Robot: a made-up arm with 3 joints. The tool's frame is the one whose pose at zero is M. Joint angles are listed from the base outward.
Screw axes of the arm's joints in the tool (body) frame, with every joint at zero. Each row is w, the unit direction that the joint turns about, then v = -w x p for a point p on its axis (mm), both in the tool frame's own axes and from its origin. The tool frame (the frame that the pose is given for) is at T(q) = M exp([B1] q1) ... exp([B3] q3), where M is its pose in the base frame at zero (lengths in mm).
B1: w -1 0 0 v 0 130.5 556
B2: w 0 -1 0 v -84.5 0 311.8
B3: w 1 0 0 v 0 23.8 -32.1
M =
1 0 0 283.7
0 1 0 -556
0 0 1 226.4
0 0 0 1
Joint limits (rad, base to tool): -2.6..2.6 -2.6..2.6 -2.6..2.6
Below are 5 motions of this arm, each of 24 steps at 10 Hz.
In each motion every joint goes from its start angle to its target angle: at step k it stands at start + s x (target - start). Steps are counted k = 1, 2, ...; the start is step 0. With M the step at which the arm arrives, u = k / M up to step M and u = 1 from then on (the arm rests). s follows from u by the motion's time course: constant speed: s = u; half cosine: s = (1 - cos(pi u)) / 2; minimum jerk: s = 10 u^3 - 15 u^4 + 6 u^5.
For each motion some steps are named. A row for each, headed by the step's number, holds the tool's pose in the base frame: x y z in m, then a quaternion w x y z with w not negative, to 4 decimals.
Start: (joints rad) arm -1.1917 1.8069 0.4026
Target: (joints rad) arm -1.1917 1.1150 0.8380
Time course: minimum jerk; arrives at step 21
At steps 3, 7, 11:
3: -0.1680 -0.5117 -0.2856 0.4346 0.4495 -0.7220 -0.2964
7: -0.1282 -0.5253 -0.2771 0.4486 0.5034 -0.6940 -0.2524
11: -0.0537 -0.5368 -0.2666 0.4600 0.5988 -0.6308 -0.1787

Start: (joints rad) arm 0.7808 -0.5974 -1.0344
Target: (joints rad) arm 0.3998 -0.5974 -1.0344
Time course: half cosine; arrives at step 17
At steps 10, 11, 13, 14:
10: 0.2993 -0.4954 0.3601 0.6752 -0.6764 0.2853 0.0723
11: 0.2993 -0.5038 0.3437 0.6862 -0.6652 0.2840 0.0769
13: 0.2993 -0.5168 0.3152 0.7045 -0.6458 0.2818 0.0848
14: 0.2993 -0.5214 0.3042 0.7113 -0.6383 0.2809 0.0878

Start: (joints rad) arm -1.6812 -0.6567 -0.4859
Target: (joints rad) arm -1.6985 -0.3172 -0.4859
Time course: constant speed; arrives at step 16
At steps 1, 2, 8, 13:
1: 0.2835 0.1191 -0.4577 0.7850 0.5350 0.1461 0.2761
2: 0.2856 0.1131 -0.4583 0.7874 0.5372 0.1413 0.2673
8: 0.2953 0.0764 -0.4624 0.7999 0.5496 0.1119 0.2135
13: 0.2994 0.0451 -0.4662 0.8078 0.5582 0.0874 0.1679

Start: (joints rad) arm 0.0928 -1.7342 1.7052
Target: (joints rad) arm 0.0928 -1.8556 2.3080
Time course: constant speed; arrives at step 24
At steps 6, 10, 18, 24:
6: -0.0055 -0.5155 -0.1335 0.4041 0.4904 0.4337 -0.6389
10: -0.0088 -0.5134 -0.1348 0.3743 0.5037 0.4044 -0.6653
18: -0.0149 -0.5101 -0.1374 0.3137 0.5251 0.3411 -0.7138
24: -0.0192 -0.5087 -0.1395 0.2679 0.5364 0.2897 -0.7460

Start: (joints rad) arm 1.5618 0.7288 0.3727
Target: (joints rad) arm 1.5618 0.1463 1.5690
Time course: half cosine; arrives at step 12
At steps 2, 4, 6, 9, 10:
2: 0.1661 0.2957 0.6409 0.8001 -0.4955 -0.1806 0.2858
4: 0.1938 0.2711 0.6326 0.8645 -0.4123 -0.1261 0.2584
6: 0.2254 0.2353 0.6204 0.9339 -0.2843 -0.0651 0.2071
9: 0.2587 0.1836 0.6037 0.9898 -0.0833 -0.0107 0.1150
10: 0.2647 0.1720 0.6003 0.9950 -0.0363 -0.0042 0.0924

